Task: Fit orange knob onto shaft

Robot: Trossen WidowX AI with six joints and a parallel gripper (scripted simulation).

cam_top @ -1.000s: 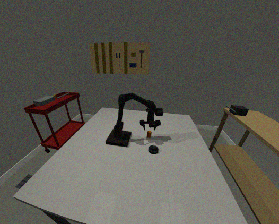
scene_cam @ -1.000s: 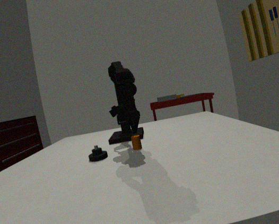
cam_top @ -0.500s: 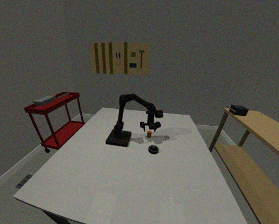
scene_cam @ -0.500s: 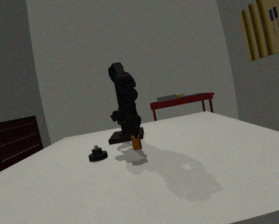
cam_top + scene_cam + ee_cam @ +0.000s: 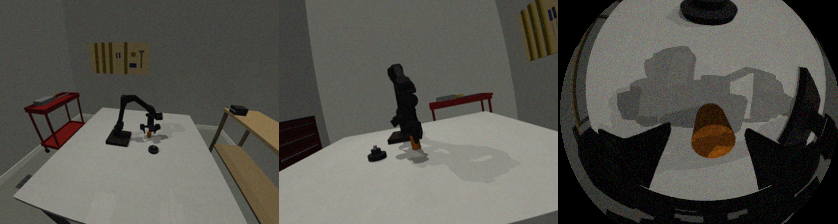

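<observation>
Right now my gripper tip is 10 mm below the orange knob. From my gripper tip the other things lie so: black round pedestal (10 mm ahead, 180 mm to the right).
</observation>
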